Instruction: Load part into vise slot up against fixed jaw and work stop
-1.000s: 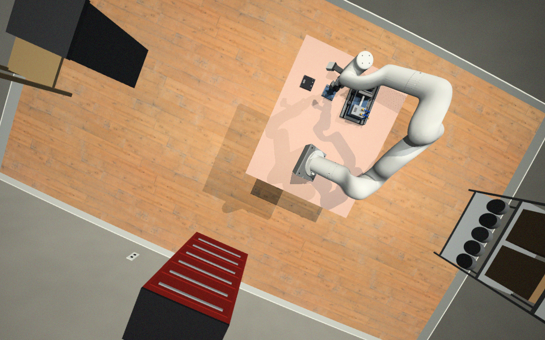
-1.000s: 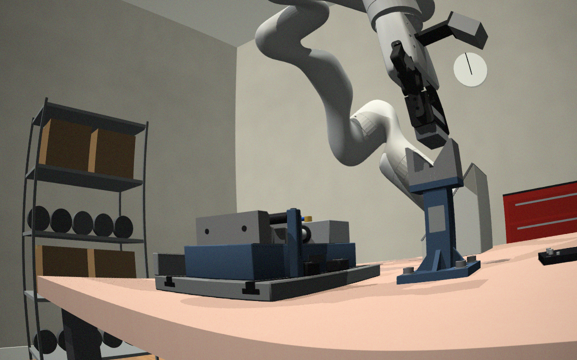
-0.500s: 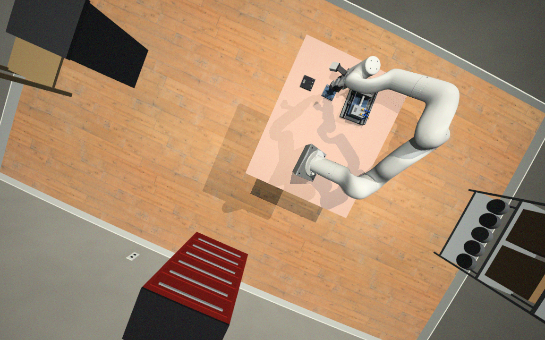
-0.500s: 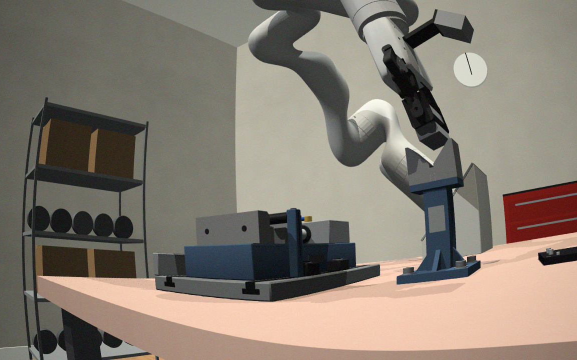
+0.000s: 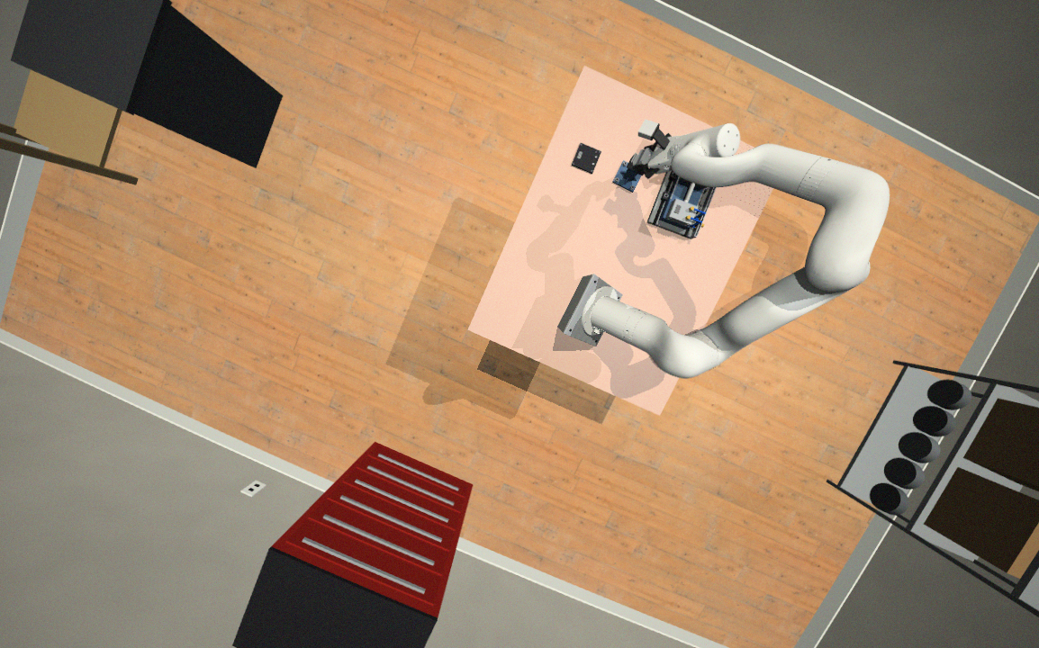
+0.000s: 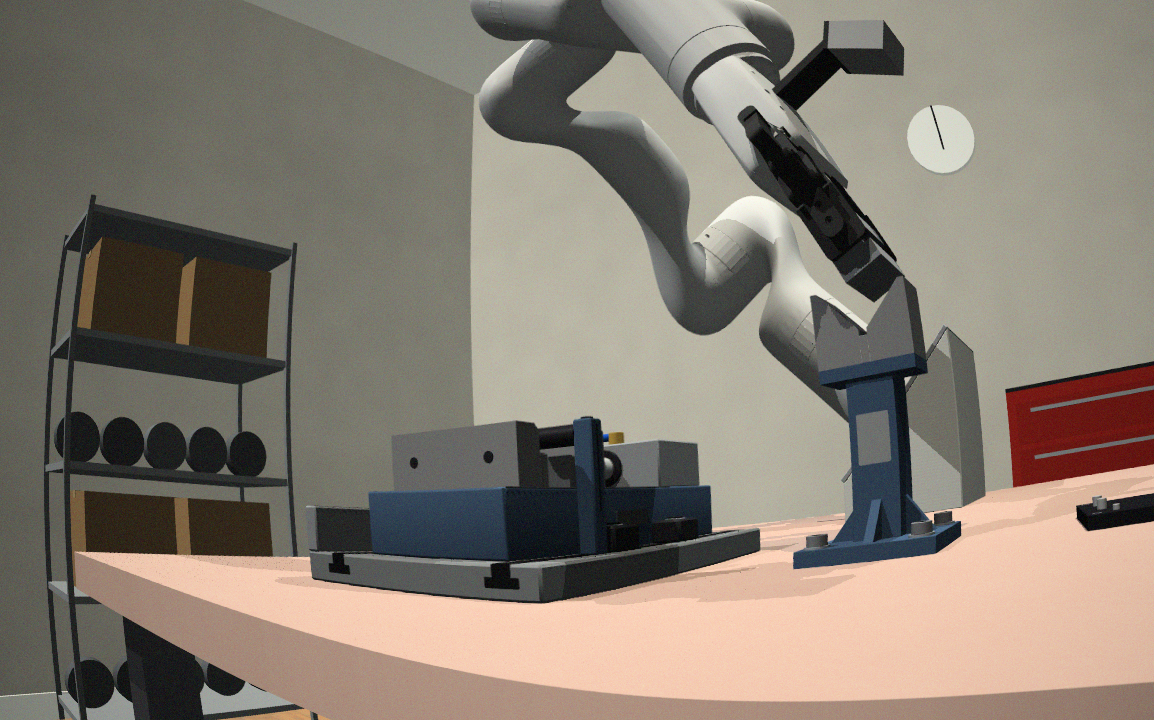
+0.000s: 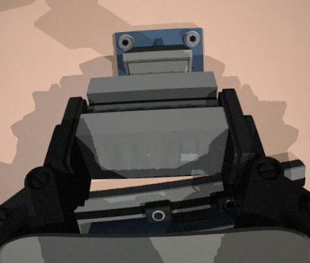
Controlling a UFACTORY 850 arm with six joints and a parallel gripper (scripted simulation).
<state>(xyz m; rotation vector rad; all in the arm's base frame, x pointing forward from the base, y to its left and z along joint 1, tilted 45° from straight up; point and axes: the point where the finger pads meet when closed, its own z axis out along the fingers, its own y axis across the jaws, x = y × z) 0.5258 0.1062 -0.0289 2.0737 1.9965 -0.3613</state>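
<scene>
Right now the part is 1 cm to the left of my hand and 1 cm below it. The rest, counted from my hand: cylinder rod: 22 cm to the right, 12 cm below, 1 cm ahead; moving jaw: 22 cm to the right, 12 cm below, 7 cm ahead; work stop rod: 17 cm to the right, 11 cm below, 10 cm ahead.
</scene>
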